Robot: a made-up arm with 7 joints. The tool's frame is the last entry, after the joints. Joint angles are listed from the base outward.
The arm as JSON. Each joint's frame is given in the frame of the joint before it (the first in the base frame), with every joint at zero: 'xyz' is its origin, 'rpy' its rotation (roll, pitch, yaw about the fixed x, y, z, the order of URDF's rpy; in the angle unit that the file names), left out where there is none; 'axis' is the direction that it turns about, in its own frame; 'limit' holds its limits. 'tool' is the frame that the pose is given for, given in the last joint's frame.
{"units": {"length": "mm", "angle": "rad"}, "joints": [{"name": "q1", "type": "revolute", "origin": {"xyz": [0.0, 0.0, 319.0]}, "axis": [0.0, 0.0, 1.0], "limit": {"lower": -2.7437, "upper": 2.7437}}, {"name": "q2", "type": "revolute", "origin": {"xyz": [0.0, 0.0, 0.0]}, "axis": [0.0, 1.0, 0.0], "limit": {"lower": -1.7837, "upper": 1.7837}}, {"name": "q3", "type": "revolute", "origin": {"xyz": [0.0, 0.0, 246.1]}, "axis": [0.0, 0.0, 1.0], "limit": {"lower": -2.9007, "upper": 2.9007}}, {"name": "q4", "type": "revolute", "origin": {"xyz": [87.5, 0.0, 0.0]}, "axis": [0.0, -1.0, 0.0], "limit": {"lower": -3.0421, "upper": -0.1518}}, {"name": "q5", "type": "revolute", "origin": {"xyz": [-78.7, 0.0, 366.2]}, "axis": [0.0, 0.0, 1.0], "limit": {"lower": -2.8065, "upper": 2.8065}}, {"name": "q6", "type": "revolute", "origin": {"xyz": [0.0, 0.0, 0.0]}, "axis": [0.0, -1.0, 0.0], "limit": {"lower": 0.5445, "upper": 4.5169}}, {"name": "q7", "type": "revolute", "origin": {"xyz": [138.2, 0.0, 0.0]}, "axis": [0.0, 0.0, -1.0], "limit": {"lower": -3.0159, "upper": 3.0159}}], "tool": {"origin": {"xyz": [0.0, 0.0, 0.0], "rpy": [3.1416, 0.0, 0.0]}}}
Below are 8 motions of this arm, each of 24 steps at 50 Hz.
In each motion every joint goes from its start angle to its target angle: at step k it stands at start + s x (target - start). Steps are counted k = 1, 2, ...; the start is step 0. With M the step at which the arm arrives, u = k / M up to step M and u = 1 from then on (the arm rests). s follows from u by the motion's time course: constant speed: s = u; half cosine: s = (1 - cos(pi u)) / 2; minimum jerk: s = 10 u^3 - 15 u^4 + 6 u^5.
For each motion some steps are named. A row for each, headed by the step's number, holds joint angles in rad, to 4 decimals.
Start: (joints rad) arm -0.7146 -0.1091 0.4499 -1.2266 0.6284 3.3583 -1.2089
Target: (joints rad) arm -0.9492 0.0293 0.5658 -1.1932 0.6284 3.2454 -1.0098
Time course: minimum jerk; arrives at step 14
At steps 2, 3, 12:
2: -0.7201 -0.1059 0.4526 -1.2258 0.6284 3.3557 -1.2043
3: -0.7309 -0.0995 0.4580 -1.2243 0.6284 3.3505 -1.1951
12: -0.9437 0.0261 0.5631 -1.1940 0.6284 3.2480 -1.0144

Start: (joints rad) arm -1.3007 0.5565 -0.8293 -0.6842 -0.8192 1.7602 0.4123
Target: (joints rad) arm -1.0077 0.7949 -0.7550 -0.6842 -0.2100 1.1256 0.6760
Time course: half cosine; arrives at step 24
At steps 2, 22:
2: -1.2957 0.5606 -0.8280 -0.6842 -0.8088 1.7494 0.4168
22: -1.0127 0.7908 -0.7563 -0.6842 -0.2204 1.1364 0.6715

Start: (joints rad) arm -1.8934 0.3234 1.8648 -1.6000 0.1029 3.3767 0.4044
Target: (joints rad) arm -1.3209 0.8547 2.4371 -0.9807 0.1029 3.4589 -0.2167
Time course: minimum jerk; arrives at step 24
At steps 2, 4, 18, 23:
2: -1.8905 0.3261 1.8677 -1.5968 0.1029 3.3771 0.4012
4: -1.8731 0.3423 1.8851 -1.5780 0.1029 3.3796 0.3824
18: -1.3802 0.7997 2.3779 -1.0448 0.1029 3.4504 -0.1524
23: -1.3213 0.8543 2.4367 -0.9811 0.1029 3.4588 -0.2163

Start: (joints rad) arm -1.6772 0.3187 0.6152 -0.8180 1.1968 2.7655 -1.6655
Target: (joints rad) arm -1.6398 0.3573 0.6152 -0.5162 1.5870 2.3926 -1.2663
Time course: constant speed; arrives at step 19
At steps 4, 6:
4: -1.6693 0.3268 0.6152 -0.7545 1.2789 2.6870 -1.5815
6: -1.6654 0.3309 0.6152 -0.7227 1.3200 2.6477 -1.5394

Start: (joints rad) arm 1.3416 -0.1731 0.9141 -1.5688 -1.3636 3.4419 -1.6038
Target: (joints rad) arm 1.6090 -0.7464 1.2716 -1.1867 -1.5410 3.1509 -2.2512
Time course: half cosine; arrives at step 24
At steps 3, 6, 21, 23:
3: 1.3518 -0.1949 0.9277 -1.5543 -1.3704 3.4308 -1.6284
6: 1.3808 -0.2571 0.9665 -1.5128 -1.3896 3.3993 -1.6986
21: 1.5988 -0.7246 1.2580 -1.2012 -1.5342 3.1620 -2.2266
23: 1.6079 -0.7439 1.2701 -1.1883 -1.5402 3.1521 -2.2484

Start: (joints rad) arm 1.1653 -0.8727 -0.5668 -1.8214 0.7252 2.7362 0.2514
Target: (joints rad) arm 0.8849 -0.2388 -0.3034 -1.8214 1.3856 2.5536 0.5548
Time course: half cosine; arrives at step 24
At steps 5, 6, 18, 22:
5: 1.1363 -0.8072 -0.5396 -1.8214 0.7934 2.7173 0.2827
6: 1.1242 -0.7799 -0.5282 -1.8214 0.8219 2.7095 0.2958
18: 0.9260 -0.3316 -0.3420 -1.8214 1.2889 2.5803 0.5104
22: 0.8897 -0.2496 -0.3079 -1.8214 1.3743 2.5567 0.5496

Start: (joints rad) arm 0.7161 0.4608 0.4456 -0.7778 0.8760 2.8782 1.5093
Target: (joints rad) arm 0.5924 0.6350 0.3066 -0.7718 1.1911 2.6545 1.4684
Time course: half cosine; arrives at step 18
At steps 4, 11, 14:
4: 0.7016 0.4812 0.4293 -0.7771 0.9129 2.8520 1.5045
11: 0.6331 0.5777 0.3523 -0.7738 1.0874 2.7281 1.4819
14: 0.6069 0.6146 0.3229 -0.7725 1.1542 2.6807 1.4732

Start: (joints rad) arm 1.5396 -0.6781 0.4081 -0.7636 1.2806 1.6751 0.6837
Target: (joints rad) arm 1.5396 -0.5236 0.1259 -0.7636 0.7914 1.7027 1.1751
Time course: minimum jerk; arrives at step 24
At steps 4, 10, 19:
4: 1.5396 -0.6726 0.3981 -0.7636 1.2632 1.6761 0.7011
10: 1.5396 -0.6245 0.3103 -0.7636 1.1110 1.6847 0.8540
19: 1.5396 -0.5336 0.1441 -0.7636 0.8230 1.7009 1.1434

